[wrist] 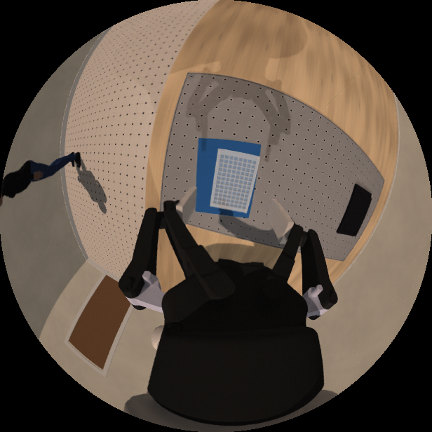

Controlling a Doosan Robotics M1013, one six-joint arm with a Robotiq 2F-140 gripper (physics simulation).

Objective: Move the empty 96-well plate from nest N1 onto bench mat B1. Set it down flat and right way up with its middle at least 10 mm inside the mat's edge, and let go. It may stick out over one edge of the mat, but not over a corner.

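Note:
The white 96-well plate (235, 181) lies flat on the blue bench mat (204, 175), toward the mat's right side. Its wells face up, and it is turned slightly relative to the mat. Its right long side is at or close to the mat's right edge; I cannot tell whether it sticks out there. My gripper (233, 201) is open, with its pale fingertips wide apart and nothing between them. It hangs above and apart from the plate, toward the lower part of the view. Nest N1 cannot be made out in the wrist view.
The mat lies on a grey perforated board (310, 165) on a wooden bench (320, 65). A black rectangular block (354, 210) is near the board's right end. A pale dotted surface (115, 125) lies at the left, with a dark figure (45, 172) by its far edge.

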